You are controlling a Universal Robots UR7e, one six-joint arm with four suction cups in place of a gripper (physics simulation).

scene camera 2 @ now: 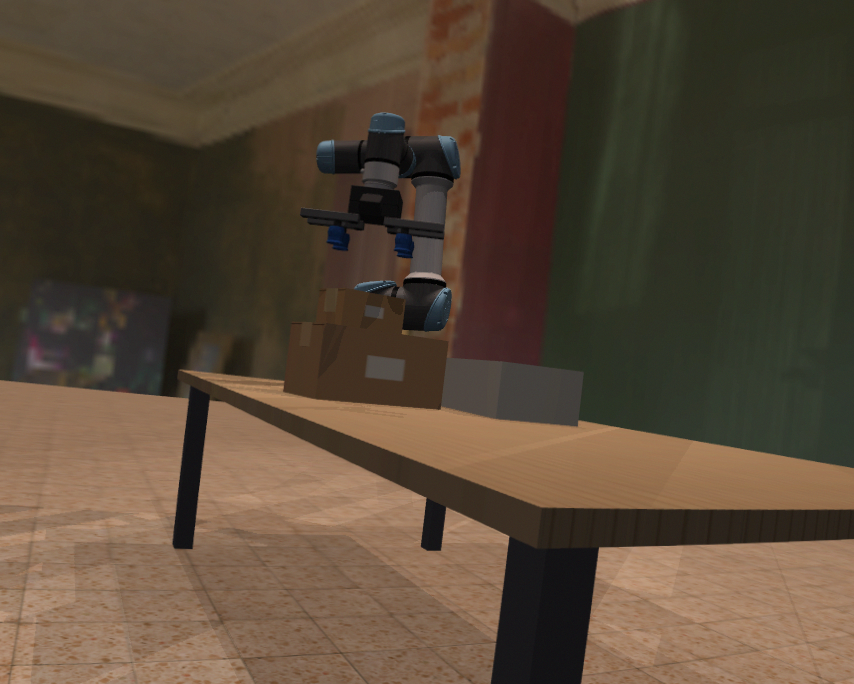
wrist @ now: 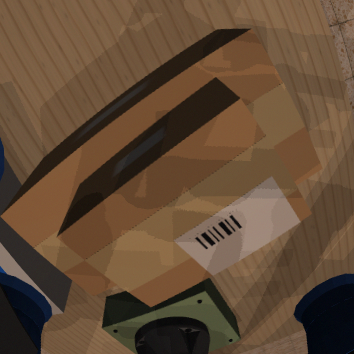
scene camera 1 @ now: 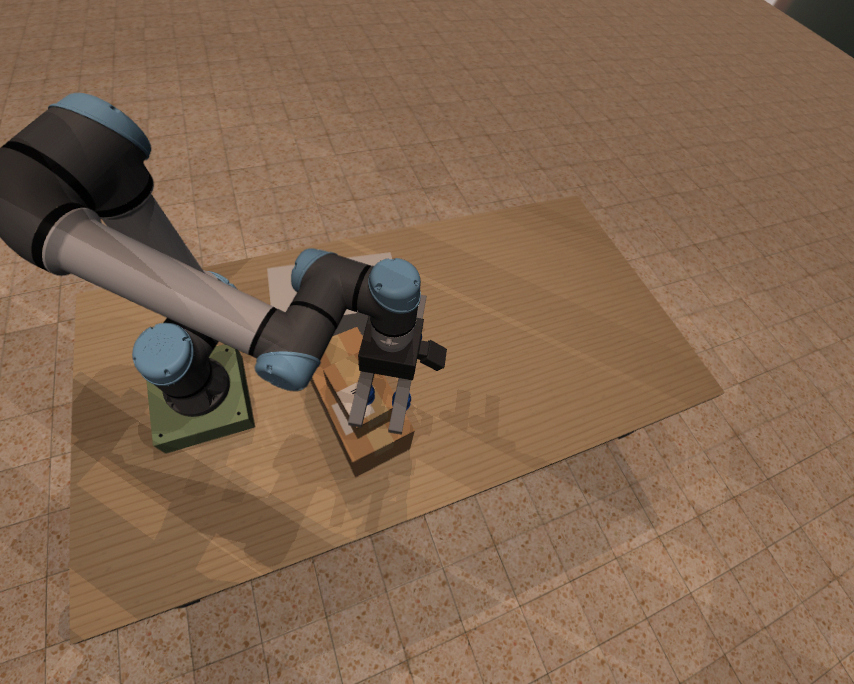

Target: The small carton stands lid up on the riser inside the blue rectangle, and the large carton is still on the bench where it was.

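Frame: origin at the arm's base, x right, y back, z down, level; centimetres.
Where they show: end effector, tool point: (scene camera 2: pixel 370 250) (wrist: pixel 182 253); arm's base, origin of the base link: (wrist: pixel 171 336) (scene camera 1: pixel 198 387).
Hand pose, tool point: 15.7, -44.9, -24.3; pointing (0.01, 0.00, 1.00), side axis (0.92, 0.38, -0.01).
Observation:
Things, the pixels of their top centre, and the offset from my tool point, as dx, dy, dz. Level surfaces: height alone.
- small carton, middle of its top: (wrist: pixel 185 228) (scene camera 2: pixel 363 293) (scene camera 1: pixel 360 386) -1.1, +6.0, +8.8
- large carton, middle of its top: (wrist: pixel 151 195) (scene camera 2: pixel 371 331) (scene camera 1: pixel 354 388) -4.3, +7.1, +16.6
- bench, its level: dz +31.9
- grey riser, middle of its top: (scene camera 2: pixel 505 363) (scene camera 1: pixel 335 286) -37.8, +7.3, +19.9
The small carton (scene camera 1: pixel 340 370) (scene camera 2: pixel 352 309) (wrist: pixel 150 200) rests on top of the large carton (scene camera 1: pixel 381 453) (scene camera 2: pixel 417 370) (wrist: pixel 50 200), its barcode label facing up in the wrist view. The large carton stands on the bench (scene camera 1: pixel 541 299) (scene camera 2: pixel 641 470). My suction gripper (scene camera 1: pixel 384 397) (scene camera 2: pixel 370 240) is open, with its blue cups above the small carton and a visible gap in scene camera 2. The grey riser (scene camera 1: pixel 281 285) (scene camera 2: pixel 541 395) stands beside the large carton, partly hidden by the arm in scene camera 1. The blue rectangle cannot be made out clearly.
The arm's green base plate (scene camera 1: pixel 203 427) (wrist: pixel 222 315) is on the bench, to the left of the cartons in scene camera 1. The arm reaches over the bench from that side. The bench's front edge runs below the cartons in scene camera 1.

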